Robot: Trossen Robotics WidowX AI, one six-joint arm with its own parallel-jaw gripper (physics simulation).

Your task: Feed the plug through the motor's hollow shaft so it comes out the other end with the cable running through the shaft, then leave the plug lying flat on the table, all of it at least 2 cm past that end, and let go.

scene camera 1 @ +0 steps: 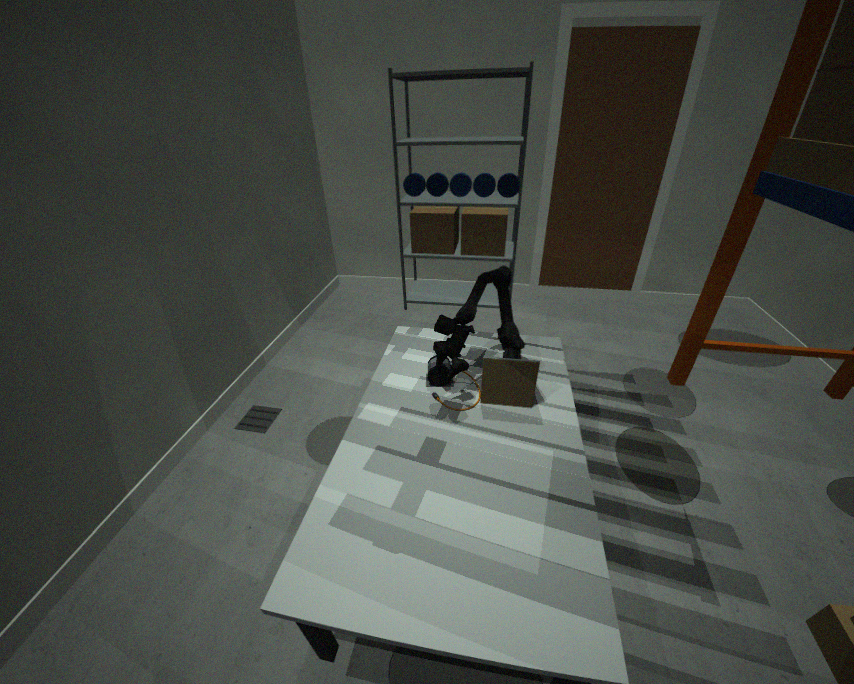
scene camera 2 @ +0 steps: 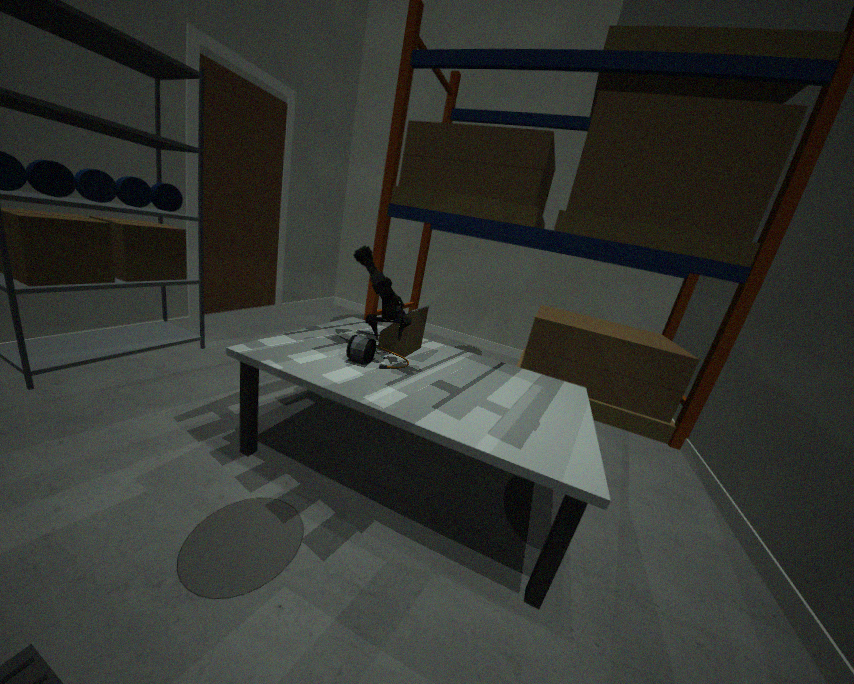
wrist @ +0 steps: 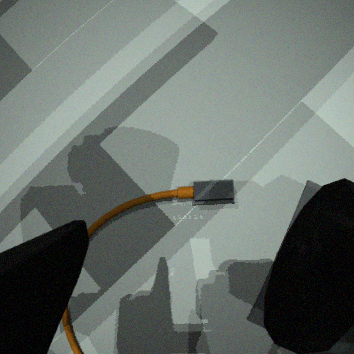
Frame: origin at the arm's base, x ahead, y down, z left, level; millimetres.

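Seen in the pictures: gripper, fingertip midpoint: [scene camera 1: 442,374] [scene camera 2: 388,340] [wrist: 203,228]; arm's base, origin of the base link: [scene camera 1: 512,363].
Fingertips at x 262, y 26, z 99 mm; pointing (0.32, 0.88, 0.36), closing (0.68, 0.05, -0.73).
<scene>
Pixels of each thing's middle, then the offset from my fingertips to it. Level surfaces: height alone.
- dark plug, body centre: [wrist: 212,190] [scene camera 1: 435,395] [scene camera 2: 383,366] dy +108, dx +26, dz +12 mm
- motor, body centre: [scene camera 1: 440,370] [scene camera 2: 362,348] dy +64, dx +34, dz -101 mm
- white table, its level: dy +115 mm
The dark plug [scene camera 1: 435,396] [scene camera 2: 383,366] [wrist: 213,192] lies flat on the table, its orange cable [scene camera 1: 457,409] [scene camera 2: 407,362] [wrist: 120,207] curving away in a loop. The motor [scene camera 1: 439,375] [scene camera 2: 361,349], a dark cylinder with a grey middle, lies on its side near the plug; the plug is outside it. The motor does not show in the wrist view, and its bore cannot be made out. My gripper [scene camera 1: 450,361] [scene camera 2: 389,329] [wrist: 203,228] is open and empty above the table, pointing down. In the wrist view the plug lies between and beyond the spread fingers, and the left finger hides part of the cable.
A brown upright panel [scene camera 1: 509,382] [scene camera 2: 414,332] stands on the white table [scene camera 1: 456,605] [scene camera 2: 570,463] beside the cable, in front of the arm's base in the first scene view. A shelf rack [scene camera 1: 525,142] stands behind the table. Shadows cross the table top.
</scene>
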